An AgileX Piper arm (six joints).
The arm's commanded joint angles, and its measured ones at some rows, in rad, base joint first. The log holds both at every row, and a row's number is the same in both.
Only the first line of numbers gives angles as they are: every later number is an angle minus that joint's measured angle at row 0.
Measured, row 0: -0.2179 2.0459 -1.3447 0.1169 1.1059 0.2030
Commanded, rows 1 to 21: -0.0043 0.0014 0.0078 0.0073 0.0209 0.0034; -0.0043 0.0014 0.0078 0.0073 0.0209 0.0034; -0.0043 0.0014 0.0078 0.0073 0.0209 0.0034; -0.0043 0.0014 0.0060 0.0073 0.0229 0.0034; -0.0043 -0.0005 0.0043 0.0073 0.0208 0.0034; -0.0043 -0.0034 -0.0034 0.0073 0.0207 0.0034; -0.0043 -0.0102 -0.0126 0.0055 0.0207 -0.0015; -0.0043 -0.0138 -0.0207 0.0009 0.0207 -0.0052; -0.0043 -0.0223 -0.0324 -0.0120 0.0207 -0.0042; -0.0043 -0.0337 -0.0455 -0.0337 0.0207 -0.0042; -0.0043 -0.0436 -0.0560 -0.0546 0.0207 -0.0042; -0.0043 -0.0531 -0.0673 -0.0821 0.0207 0.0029; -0.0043 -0.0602 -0.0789 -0.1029 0.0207 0.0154; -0.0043 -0.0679 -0.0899 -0.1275 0.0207 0.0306; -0.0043 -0.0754 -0.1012 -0.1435 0.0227 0.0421; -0.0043 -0.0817 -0.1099 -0.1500 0.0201 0.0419; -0.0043 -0.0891 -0.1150 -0.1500 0.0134 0.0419; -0.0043 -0.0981 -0.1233 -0.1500 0.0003 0.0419; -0.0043 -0.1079 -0.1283 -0.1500 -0.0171 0.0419; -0.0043 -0.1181 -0.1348 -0.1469 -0.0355 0.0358; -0.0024 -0.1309 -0.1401 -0.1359 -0.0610 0.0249
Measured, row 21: -0.0017 -0.0867 -0.1197 -0.1294 -0.0229 0.0345
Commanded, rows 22 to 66: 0.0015 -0.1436 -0.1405 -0.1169 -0.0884 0.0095; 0.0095 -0.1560 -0.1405 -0.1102 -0.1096 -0.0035; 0.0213 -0.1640 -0.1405 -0.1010 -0.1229 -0.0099; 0.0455 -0.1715 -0.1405 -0.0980 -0.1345 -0.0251; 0.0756 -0.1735 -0.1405 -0.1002 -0.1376 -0.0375; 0.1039 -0.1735 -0.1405 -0.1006 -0.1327 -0.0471; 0.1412 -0.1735 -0.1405 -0.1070 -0.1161 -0.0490; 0.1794 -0.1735 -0.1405 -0.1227 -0.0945 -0.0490; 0.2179 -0.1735 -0.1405 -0.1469 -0.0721 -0.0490; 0.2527 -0.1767 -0.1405 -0.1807 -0.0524 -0.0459; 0.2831 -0.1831 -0.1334 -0.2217 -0.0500 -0.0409; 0.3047 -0.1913 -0.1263 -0.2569 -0.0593 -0.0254; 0.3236 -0.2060 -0.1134 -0.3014 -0.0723 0.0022; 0.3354 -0.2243 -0.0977 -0.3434 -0.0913 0.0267; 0.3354 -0.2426 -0.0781 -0.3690 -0.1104 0.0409; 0.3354 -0.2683 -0.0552 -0.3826 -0.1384 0.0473; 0.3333 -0.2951 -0.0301 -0.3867 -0.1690 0.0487; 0.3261 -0.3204 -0.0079 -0.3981 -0.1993 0.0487; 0.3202 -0.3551 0.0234 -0.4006 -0.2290 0.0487; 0.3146 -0.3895 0.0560 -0.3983 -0.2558 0.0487; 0.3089 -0.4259 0.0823 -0.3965 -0.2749 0.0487; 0.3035 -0.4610 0.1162 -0.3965 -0.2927 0.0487; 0.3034 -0.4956 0.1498 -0.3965 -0.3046 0.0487; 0.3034 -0.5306 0.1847 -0.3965 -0.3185 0.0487; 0.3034 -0.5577 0.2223 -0.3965 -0.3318 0.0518; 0.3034 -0.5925 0.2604 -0.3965 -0.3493 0.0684; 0.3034 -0.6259 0.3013 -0.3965 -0.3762 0.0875; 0.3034 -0.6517 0.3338 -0.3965 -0.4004 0.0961; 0.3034 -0.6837 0.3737 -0.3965 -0.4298 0.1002; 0.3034 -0.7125 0.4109 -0.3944 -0.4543 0.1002; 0.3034 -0.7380 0.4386 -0.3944 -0.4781 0.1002; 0.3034 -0.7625 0.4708 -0.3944 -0.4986 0.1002; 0.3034 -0.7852 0.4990 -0.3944 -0.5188 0.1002; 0.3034 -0.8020 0.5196 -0.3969 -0.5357 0.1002; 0.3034 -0.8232 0.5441 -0.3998 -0.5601 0.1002; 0.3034 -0.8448 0.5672 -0.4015 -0.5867 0.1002; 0.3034 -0.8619 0.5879 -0.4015 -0.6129 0.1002; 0.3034 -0.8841 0.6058 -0.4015 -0.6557 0.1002; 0.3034 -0.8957 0.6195 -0.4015 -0.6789 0.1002; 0.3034 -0.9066 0.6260 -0.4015 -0.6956 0.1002; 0.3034 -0.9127 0.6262 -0.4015 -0.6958 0.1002; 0.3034 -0.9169 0.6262 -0.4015 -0.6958 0.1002; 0.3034 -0.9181 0.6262 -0.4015 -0.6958 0.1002; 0.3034 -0.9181 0.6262 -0.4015 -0.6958 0.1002; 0.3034 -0.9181 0.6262 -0.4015 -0.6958 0.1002
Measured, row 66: 0.3100 -0.9048 0.6168 -0.3860 -0.6907 0.0970
